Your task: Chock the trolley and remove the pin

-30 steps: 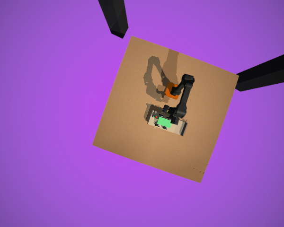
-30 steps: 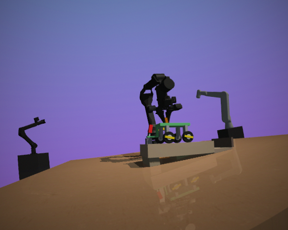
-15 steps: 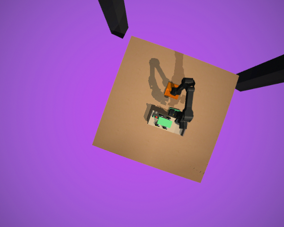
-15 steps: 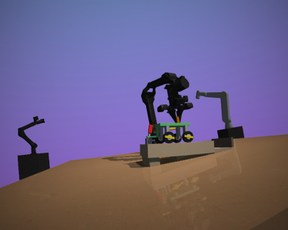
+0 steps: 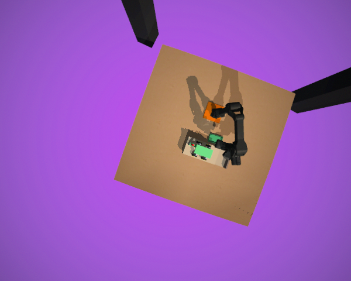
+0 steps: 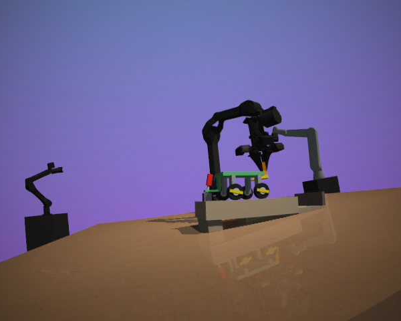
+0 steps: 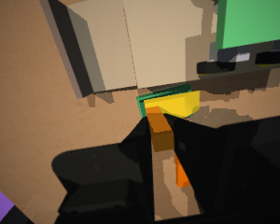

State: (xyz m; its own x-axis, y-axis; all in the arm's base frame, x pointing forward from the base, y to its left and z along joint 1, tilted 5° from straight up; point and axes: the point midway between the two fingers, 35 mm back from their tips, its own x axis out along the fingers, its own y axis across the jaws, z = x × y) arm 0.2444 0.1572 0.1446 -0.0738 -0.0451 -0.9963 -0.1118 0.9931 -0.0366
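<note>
The red-headed stop pin is 9 cm ahead of my gripper tip, 23 cm to the right of it and 3 cm below it. Round my gripper tip: trolley (10 cm ahead, 13 cm to the right, 5 cm below); dark end block (7 cm ahead, 12 cm to the left, 13 cm below); yellow chock (2 cm to the right, 1 cm below).
</note>
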